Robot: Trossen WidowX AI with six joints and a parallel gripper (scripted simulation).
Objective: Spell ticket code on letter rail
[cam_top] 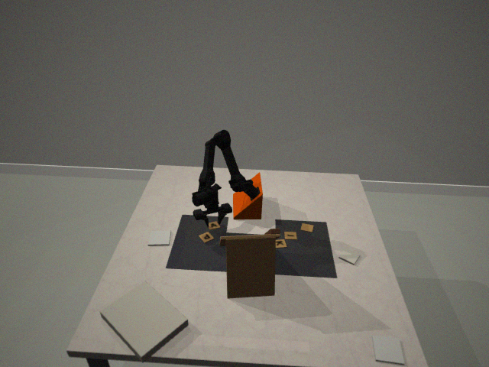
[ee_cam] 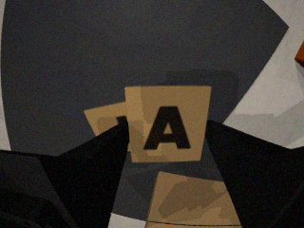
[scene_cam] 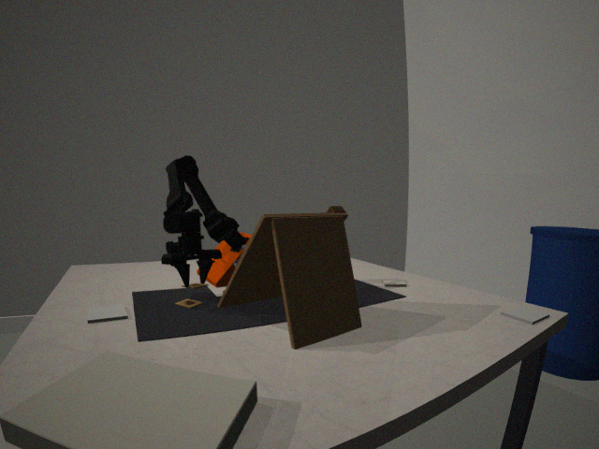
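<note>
The tile marked p lies 40 mm ahead of my gripper tip, 40 mm to the right of it and 40 mm below it. Round my gripper tip: white ticket: 170 mm ahead, 150 mm to the left, 50 mm above; dark mat: 70 mm ahead, 190 mm to the left, 40 mm below; tan tile marked 3: 230 mm ahead, 180 mm to the left, 120 mm above.
</note>
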